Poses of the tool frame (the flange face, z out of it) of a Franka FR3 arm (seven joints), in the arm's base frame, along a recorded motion.
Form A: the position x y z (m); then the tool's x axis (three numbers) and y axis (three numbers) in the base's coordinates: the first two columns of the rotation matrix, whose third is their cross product.
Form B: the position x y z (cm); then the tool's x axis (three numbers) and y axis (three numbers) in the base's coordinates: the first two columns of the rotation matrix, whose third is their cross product. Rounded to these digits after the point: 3 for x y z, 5 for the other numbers.
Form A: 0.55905, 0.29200, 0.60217, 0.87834, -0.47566, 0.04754, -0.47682, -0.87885, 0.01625
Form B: 55.905, 29.200, 60.217, 0.87834, -0.47566, 0.04754, -0.47682, -0.87885, 0.01625
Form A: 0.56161, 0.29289, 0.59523, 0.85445, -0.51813, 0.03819, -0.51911, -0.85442, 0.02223
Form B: 56.161, 29.289, 59.523, 0.85445, -0.51813, 0.03819, -0.51911, -0.85442, 0.02223
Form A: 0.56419, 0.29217, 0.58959, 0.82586, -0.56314, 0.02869, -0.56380, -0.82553, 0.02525
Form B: 56.419, 29.217, 58.959, 0.82586, -0.56314, 0.02869, -0.56380, -0.82553, 0.02525
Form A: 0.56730, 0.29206, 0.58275, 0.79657, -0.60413, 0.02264, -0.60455, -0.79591, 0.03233
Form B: 56.730, 29.206, 58.275, 0.79657, -0.60413, 0.02264, -0.60455, -0.79591, 0.03233
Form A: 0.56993, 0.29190, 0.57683, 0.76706, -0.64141, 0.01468, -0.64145, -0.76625, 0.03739
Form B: 56.993, 29.190, 57.683, 0.76706, -0.64141, 0.01468, -0.64145, -0.76625, 0.03739
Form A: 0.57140, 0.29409, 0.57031, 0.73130, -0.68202, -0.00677, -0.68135, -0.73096, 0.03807
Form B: 57.140, 29.409, 57.031, 0.73130, -0.68202, -0.00677, -0.68135, -0.73096, 0.03807
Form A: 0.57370, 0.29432, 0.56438, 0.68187, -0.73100, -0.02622, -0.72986, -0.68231, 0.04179
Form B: 57.370, 29.432, 56.438, 0.68187, -0.73100, -0.02622, -0.72986, -0.68231, 0.04179
